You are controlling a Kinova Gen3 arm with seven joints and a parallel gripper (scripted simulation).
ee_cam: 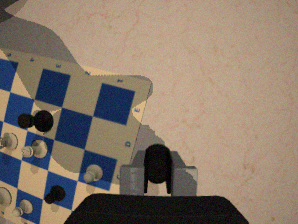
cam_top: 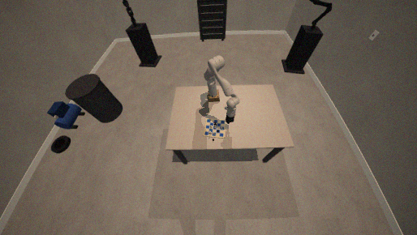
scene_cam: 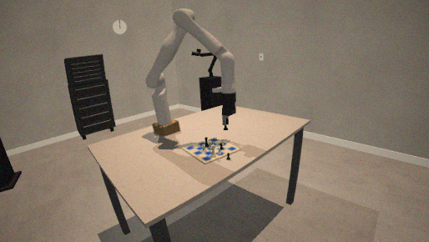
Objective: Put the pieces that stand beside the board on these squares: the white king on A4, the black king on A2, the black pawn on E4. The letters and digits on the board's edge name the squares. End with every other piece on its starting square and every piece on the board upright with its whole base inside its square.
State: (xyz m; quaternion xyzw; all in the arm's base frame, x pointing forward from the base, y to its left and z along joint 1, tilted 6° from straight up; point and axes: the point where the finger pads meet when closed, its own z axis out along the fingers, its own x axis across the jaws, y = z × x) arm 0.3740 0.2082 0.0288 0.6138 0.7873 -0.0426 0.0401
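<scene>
My hand is 17 cm to the left of the white king, 12 cm short of it and 7 cm above it. Also, from my hand: blue-and-cream chessboard (13 cm to the right, 11 cm below, 4 cm ahead); then black king (1 cm below).
</scene>
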